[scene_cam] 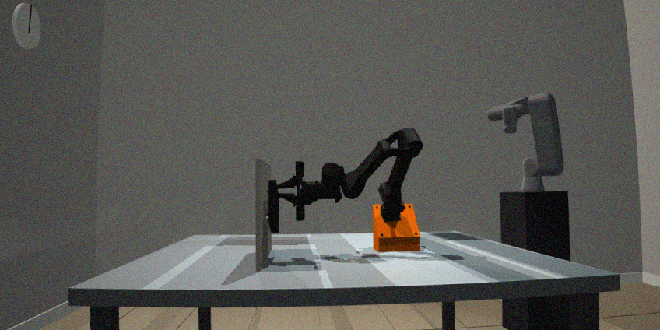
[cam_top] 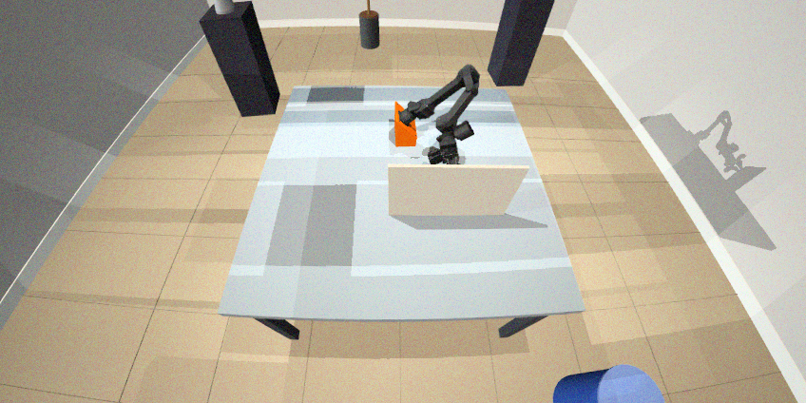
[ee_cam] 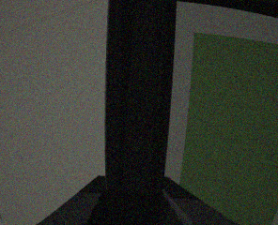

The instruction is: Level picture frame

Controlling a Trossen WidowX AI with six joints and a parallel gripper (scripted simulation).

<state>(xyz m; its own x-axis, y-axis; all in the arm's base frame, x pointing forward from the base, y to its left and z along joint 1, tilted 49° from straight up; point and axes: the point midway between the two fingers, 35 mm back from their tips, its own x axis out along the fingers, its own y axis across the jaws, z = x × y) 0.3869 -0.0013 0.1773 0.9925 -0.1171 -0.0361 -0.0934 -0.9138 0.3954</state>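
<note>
My gripper tip is 5 cm above the picture frame, 1 cm to the right of it and 1 cm short of it. Round my gripper tip: wall panel: 6 cm below, 2 cm ahead.
</note>
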